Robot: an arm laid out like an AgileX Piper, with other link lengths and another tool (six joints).
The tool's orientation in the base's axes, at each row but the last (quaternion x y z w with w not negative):
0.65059, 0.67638, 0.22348, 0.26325
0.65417, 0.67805, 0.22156, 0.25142
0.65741, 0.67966, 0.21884, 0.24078
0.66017, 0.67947, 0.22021, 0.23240
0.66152, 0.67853, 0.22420, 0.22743
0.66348, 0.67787, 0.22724, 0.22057
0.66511, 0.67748, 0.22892, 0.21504
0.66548, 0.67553, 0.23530, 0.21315
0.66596, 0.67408, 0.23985, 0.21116
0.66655, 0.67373, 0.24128, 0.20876
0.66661, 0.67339, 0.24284, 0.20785
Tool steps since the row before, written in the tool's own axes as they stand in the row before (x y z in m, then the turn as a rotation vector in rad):
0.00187, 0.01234, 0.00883, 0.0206, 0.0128, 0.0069
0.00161, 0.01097, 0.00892, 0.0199, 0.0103, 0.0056
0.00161, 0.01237, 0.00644, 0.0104, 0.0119, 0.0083
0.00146, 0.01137, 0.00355, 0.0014, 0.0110, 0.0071
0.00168, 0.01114, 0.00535, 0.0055, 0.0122, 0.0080
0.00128, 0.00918, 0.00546, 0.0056, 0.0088, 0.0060
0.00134, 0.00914, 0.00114, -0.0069, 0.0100, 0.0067
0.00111, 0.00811, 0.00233, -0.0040, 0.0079, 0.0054
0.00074, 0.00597, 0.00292, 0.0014, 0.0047, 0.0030
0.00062, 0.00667, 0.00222, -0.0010, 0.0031, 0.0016
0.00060, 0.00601, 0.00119, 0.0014, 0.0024, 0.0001
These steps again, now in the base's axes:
0.01509, 0.00217, 0.00111, 0.0139, 0.0210, 0.0017
0.01411, 0.00186, -0.00009, 0.0112, 0.0202, 0.0011
0.01368, 0.00198, 0.00246, 0.0143, 0.0107, 0.0004
0.01116, 0.00179, 0.00403, 0.0130, 0.0017, 0.0010
0.01207, 0.00197, 0.00246, 0.0144, 0.0058, 0.0009
0.01059, 0.00151, 0.00115, 0.0105, 0.0058, 0.0005
0.00799, 0.00146, 0.00455, 0.0122, -0.0066, 0.0005
0.00785, 0.00122, 0.00305, 0.0097, -0.0038, 0.0003
0.00650, 0.00085, 0.00131, 0.0055, 0.0015, 0.0005
0.00664, 0.00069, 0.00228, 0.0035, -0.0009, 0.0006
0.00549, 0.00062, 0.00271, 0.0019, 0.0014, 0.0014

